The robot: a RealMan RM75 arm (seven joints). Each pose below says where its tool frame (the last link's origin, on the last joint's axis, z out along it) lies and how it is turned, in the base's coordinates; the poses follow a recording.
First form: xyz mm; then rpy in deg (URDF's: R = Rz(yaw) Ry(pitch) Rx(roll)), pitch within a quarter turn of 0, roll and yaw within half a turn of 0.
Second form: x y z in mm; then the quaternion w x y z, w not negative. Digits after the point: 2 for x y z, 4 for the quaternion.
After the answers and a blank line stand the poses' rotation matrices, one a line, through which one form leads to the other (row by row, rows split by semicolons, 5 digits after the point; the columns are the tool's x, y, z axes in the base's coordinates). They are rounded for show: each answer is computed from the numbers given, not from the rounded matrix.
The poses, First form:
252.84, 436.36, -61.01, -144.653, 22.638, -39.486
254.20, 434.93, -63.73, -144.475, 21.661, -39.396
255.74, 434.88, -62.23, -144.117, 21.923, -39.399
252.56, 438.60, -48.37, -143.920, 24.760, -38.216
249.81, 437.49, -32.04, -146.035, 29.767, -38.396
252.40, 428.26, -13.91, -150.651, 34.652, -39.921
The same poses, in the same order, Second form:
252.84, 436.36, -61.01, 0.3434, -0.8592, 0.3717, 0.0755
254.20, 434.93, -63.73, 0.3424, -0.8613, 0.3692, 0.0675
255.74, 434.88, -62.23, 0.3457, -0.8596, 0.3700, 0.0684
252.56, 438.60, -48.37, 0.3525, -0.8558, 0.3668, 0.0936
249.81, 437.49, -32.04, 0.3474, -0.8482, 0.3748, 0.1392
252.40, 428.26, -13.91, 0.3257, -0.8423, 0.3862, 0.1882

0.71232 -0.69053 0.12558; -0.58690 -0.48791 0.64614; -0.38491 -0.53395 -0.75282
0.71821 -0.68228 0.13664; -0.58986 -0.49281 0.63969; -0.36911 -0.54003 -0.75639
0.71686 -0.68336 0.13827; -0.58882 -0.48719 0.64493; -0.37336 -0.54375 -0.75163
0.71346 -0.69376 0.09837; -0.56176 -0.48240 0.67210; -0.41882 -0.53478 -0.73390
0.68032 -0.73251 0.02428; -0.53914 -0.47774 0.69361; -0.49647 -0.48497 -0.71994
0.63089 -0.77309 -0.06557; -0.52790 -0.48966 0.69394; -0.56859 -0.40319 -0.71704

